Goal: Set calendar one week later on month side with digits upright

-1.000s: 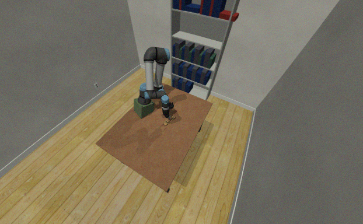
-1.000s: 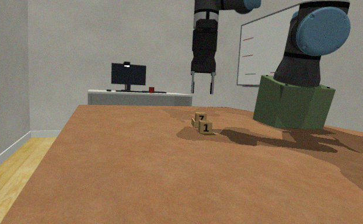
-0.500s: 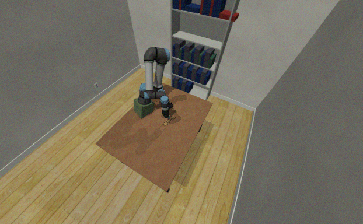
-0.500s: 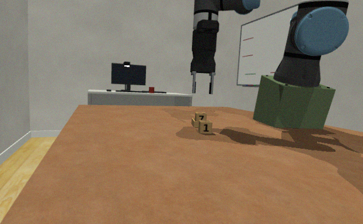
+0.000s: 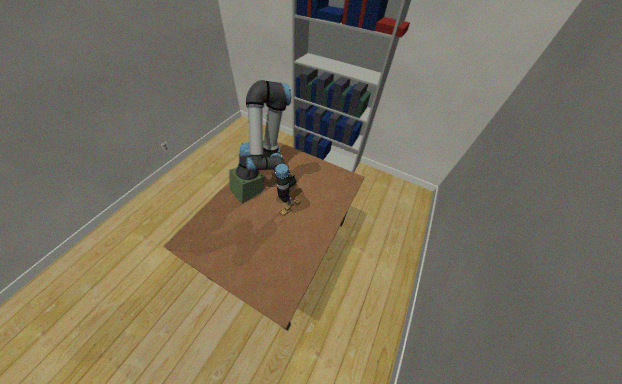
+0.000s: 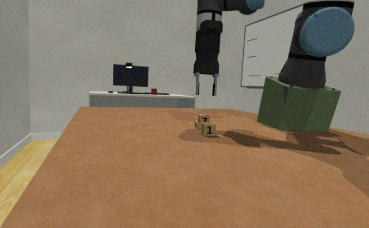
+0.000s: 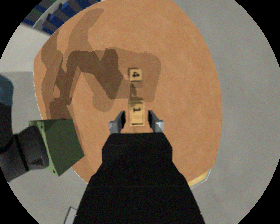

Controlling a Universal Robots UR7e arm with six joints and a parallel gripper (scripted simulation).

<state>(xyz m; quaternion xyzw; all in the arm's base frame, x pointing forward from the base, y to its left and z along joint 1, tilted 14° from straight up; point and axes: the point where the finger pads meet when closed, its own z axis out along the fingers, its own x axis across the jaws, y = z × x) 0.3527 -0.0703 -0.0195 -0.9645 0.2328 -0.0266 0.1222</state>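
The wooden tray is 11 cm below my hand, 2 cm to the right of it and 1 cm behind it.
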